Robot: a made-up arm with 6 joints. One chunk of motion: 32 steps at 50 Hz.
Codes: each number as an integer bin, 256 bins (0 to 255) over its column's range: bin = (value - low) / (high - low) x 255, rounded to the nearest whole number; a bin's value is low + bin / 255 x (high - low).
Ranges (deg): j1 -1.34..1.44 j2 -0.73..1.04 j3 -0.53..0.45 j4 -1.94..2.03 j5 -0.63..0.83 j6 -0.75..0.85
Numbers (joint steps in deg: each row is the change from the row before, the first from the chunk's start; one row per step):
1: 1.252 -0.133 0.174 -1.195 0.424 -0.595
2: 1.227 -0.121 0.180 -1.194 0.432 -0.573
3: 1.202 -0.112 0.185 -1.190 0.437 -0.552
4: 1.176 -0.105 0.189 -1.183 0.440 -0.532
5: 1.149 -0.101 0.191 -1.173 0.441 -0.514
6: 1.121 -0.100 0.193 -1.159 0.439 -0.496
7: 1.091 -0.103 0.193 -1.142 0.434 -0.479
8: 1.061 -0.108 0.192 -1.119 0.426 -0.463
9: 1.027 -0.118 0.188 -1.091 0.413 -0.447
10: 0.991 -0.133 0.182 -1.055 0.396 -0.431
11: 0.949 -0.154 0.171 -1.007 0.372 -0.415
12: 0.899 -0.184 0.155 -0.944 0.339 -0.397
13: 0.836 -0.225 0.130 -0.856 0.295 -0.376
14: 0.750 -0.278 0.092 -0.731 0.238 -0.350
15: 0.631 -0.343 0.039 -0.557 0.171 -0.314
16: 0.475 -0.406 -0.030 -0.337 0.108 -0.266
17: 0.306 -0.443 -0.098 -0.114 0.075 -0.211
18: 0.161 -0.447 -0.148 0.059 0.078 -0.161
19: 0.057 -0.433 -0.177 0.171 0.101 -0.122
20: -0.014 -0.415 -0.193 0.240 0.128 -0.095
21: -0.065 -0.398 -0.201 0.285 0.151 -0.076
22: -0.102 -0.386 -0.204 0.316 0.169 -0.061
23: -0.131 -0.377 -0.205 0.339 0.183 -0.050
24: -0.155 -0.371 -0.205 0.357 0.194 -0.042
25: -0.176 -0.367 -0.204 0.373 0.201 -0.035
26: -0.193 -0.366 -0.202 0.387 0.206 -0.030
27: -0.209 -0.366 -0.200 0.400 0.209 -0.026
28: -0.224 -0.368 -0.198 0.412 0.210 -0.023
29: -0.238 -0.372 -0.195 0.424 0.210 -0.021
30: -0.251 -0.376 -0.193 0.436 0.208 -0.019
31: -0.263 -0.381 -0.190 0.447 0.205 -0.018
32: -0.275 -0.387 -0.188 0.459 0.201 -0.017
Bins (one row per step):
1: 238 86 183 48 184 25
2: 235 88 185 48 185 28
3: 233 89 186 48 186 32
4: 231 90 187 49 187 35
5: 228 91 188 49 187 38
6: 226 91 188 50 187 40
7: 223 90 188 51 186 43
8: 220 90 188 53 184 46
9: 217 88 187 55 182 48
10: 214 86 185 57 179 51
11: 210 83 182 60 175 53
12: 205 79 178 64 169 56
13: 200 73 172 70 162 60
14: 192 65 162 78 152 64
15: 181 56 148 89 140 69
16: 166 47 130 103 129 77
17: 151 41 112 117 123 86
18: 138 41 99 128 124 94
19: 128 43 92 136 128 100
20: 122 45 88 140 132 104
21: 117 48 86 143 136 107
22: 114 50 85 145 140 110
23: 111 51 85 146 142 112
24: 109 52 85 148 144 113
25: 107 52 85 149 145 114
26: 105 52 85 149 146 115
27: 104 52 86 150 147 115
28: 102 52 86 151 147 116
29: 101 52 87 152 147 116
30: 100 51 88 153 146 117
31: 99 50 88 153 146 117
32: 98 49 89 154 145 117

